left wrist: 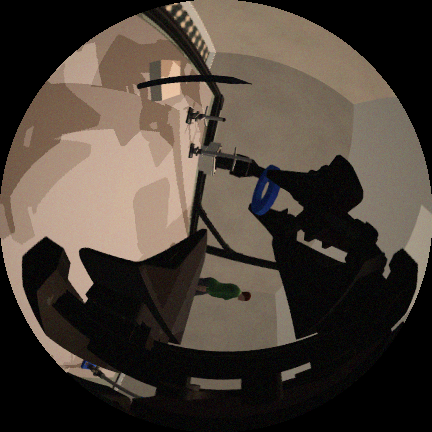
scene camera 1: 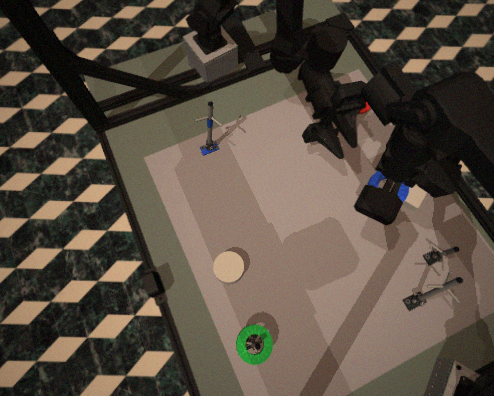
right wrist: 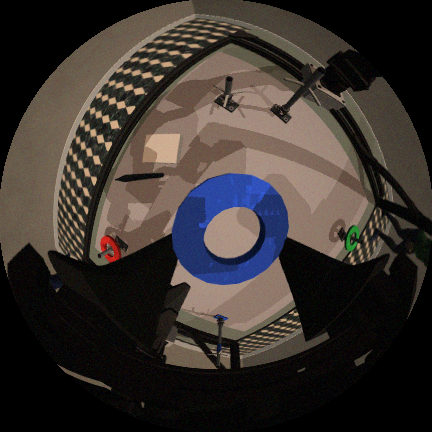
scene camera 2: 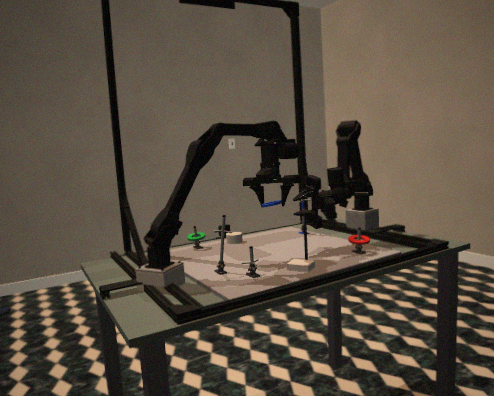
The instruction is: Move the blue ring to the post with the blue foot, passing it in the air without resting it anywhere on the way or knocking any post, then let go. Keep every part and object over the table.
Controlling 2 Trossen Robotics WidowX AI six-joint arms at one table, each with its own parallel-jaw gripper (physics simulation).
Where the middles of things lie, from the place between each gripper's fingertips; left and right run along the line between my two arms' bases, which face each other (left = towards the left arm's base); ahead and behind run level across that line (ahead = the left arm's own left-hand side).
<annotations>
I see the blue ring [right wrist: 204,201] 10 mm to the right of my right hand and 10 mm above it. Round my right hand: pale square block [right wrist: 160,148] 170 mm below, 150 mm ahead, 30 mm to the right; then cream disc [scene camera 1: 228,267] 310 mm behind, 160 mm below, 50 mm to the left.
My left gripper is now 10 cm to the left of the blue ring and 3 cm below it. From my left hand the other things lie so: pale square block: 15 cm ahead, 12 cm to the right, 15 cm below; then cream disc: 31 cm behind, 5 cm to the right, 14 cm below.
</annotations>
